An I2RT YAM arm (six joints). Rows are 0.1 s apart.
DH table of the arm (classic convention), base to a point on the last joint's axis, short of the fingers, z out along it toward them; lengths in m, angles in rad. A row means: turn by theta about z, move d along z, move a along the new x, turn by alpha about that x. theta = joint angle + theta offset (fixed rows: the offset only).
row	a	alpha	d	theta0
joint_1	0.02	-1.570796	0.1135	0
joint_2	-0.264	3.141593	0	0
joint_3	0.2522	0	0	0.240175
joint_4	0.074	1.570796	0	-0.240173
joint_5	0	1.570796	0	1.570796
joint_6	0	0	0.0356	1.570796
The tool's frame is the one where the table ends.
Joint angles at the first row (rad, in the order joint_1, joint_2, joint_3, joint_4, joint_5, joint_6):
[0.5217, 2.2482, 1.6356, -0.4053, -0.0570, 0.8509]
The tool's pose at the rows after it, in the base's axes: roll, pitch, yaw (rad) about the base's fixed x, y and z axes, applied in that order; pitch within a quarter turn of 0, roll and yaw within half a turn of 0; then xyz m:
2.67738 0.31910 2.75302 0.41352 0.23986 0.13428
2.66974 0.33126 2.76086 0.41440 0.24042 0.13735
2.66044 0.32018 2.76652 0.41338 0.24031 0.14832
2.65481 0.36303 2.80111 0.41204 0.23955 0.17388
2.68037 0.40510 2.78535 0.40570 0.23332 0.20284
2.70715 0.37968 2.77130 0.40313 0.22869 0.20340
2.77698 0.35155 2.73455 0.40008 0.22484 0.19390
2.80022 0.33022 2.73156 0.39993 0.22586 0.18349
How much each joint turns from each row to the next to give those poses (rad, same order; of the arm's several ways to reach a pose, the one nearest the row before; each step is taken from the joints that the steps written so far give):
[0.0000, 0.0000, 0.0000, 0.0015, 0.0038, -0.0016]
[0.0000, -0.0038, 0.0034, 0.0053, -0.0012, -0.0114]
[-0.0004, -0.0183, 0.0152, -0.0335, -0.0167, 0.0000]
[0.0004, -0.0439, 0.0268, -0.0424, 0.0049, -0.0465]
[-0.0008, -0.0625, 0.0164, -0.0702, 0.0530, -0.0065]
[-0.0053, -0.0073, -0.0004, -0.0419, 0.0073, 0.0179]
[-0.0004, 0.0122, -0.0038, -0.0534, 0.0469, 0.0435]
[0.0023, 0.0206, -0.0035, -0.0069, 0.0027, 0.0134]

